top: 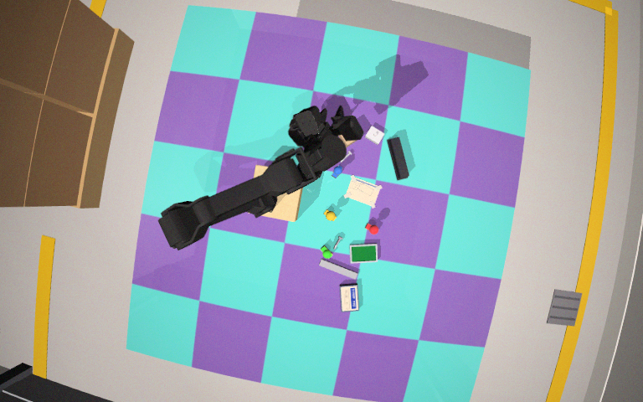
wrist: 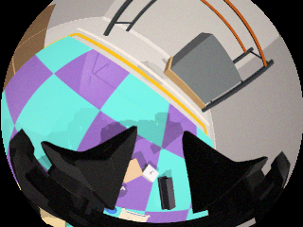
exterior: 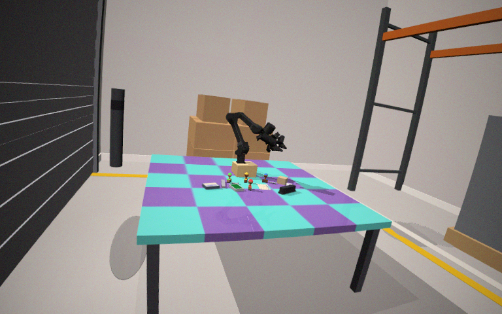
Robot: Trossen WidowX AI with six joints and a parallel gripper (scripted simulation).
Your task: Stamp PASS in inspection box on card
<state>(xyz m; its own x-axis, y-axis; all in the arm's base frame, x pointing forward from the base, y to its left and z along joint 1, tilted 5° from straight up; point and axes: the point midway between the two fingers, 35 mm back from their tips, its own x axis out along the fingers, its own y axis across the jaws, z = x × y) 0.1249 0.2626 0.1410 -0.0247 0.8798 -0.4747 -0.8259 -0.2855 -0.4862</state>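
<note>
Now: gripper tip 39 cm to the left of the green-knobbed stamp, 21 cm above it and 12 cm short of it. Round my gripper tip: black bar 24 cm ahead, 22 cm below, 2 cm to the right; then tan block 21 cm below, 7 cm ahead; then blue stamp 21 cm below, 13 cm to the right, 7 cm ahead.
</note>
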